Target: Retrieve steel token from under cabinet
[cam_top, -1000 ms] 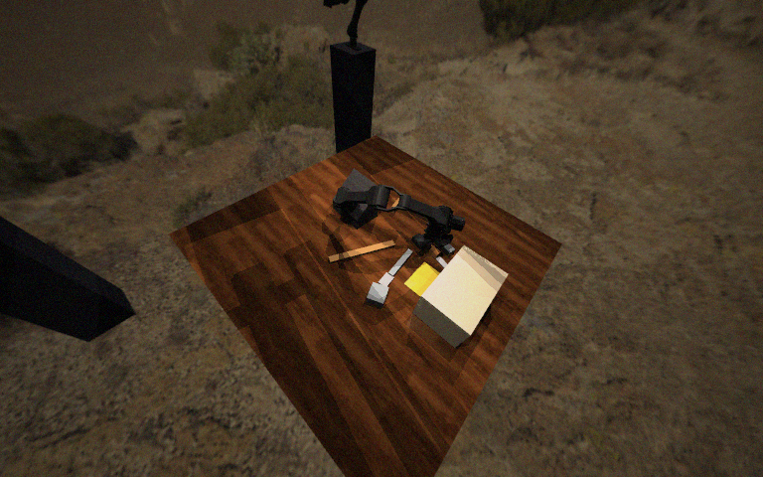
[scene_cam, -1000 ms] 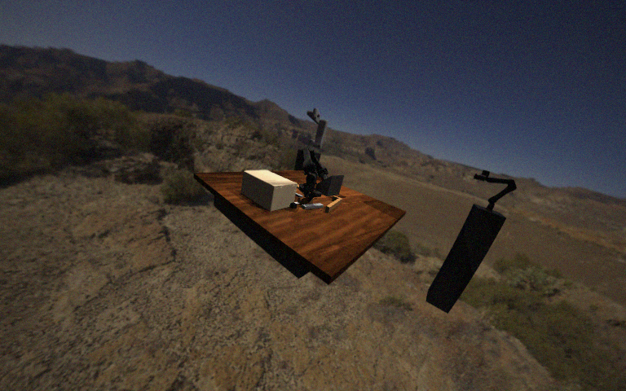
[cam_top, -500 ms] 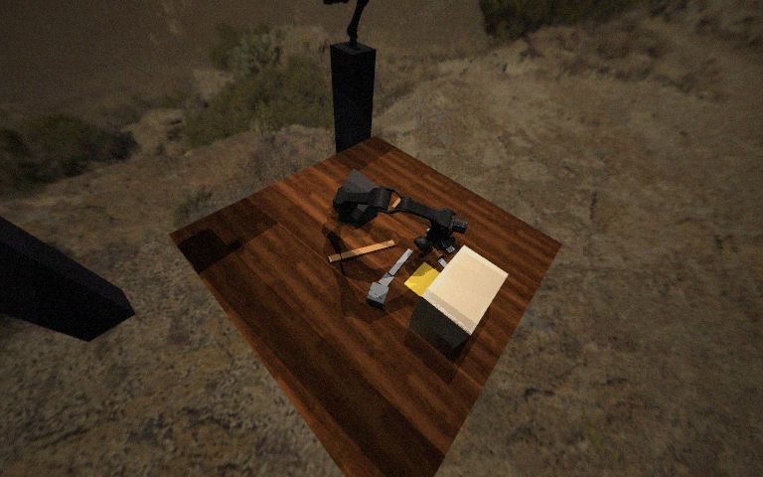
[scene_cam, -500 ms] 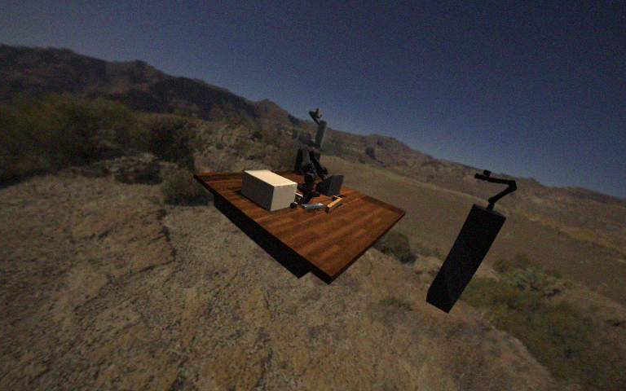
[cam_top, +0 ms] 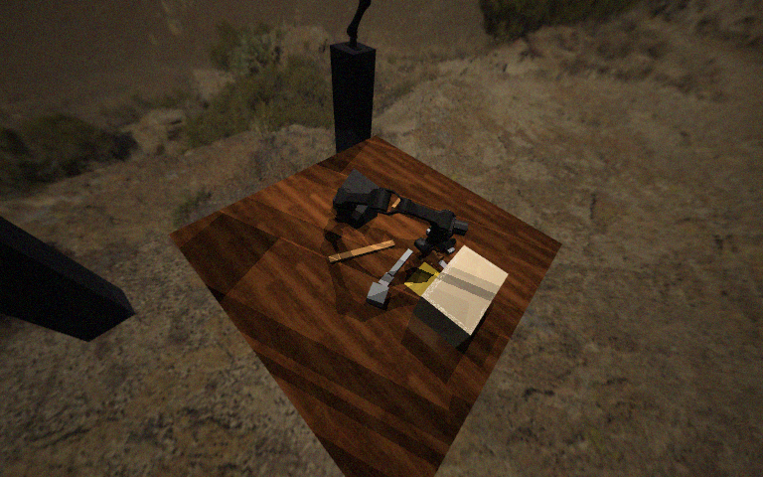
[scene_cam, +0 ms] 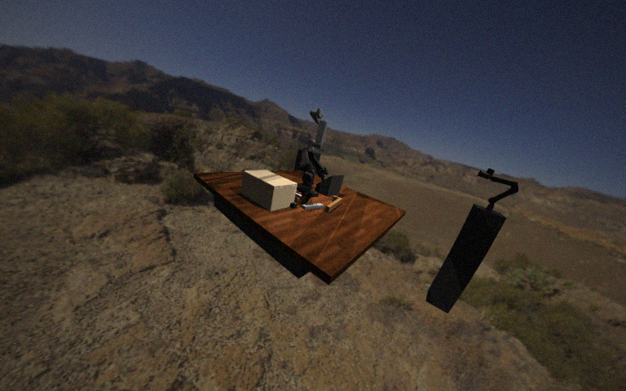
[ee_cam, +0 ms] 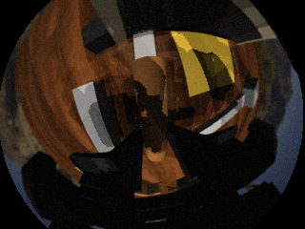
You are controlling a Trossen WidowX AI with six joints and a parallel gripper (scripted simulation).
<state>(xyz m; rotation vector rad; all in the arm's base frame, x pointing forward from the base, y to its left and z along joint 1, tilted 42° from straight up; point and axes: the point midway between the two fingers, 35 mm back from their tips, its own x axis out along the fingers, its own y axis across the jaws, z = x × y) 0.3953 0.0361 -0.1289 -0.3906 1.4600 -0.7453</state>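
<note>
The grey bar is 1 cm ahead of my gripper tip and 8 cm to the left of it. Round my gripper tip: steel token 24 cm ahead, 10 cm to the right; wooden stick 21 cm behind, 23 cm to the right; grey scraper 4 cm behind, 20 cm to the right.
</note>
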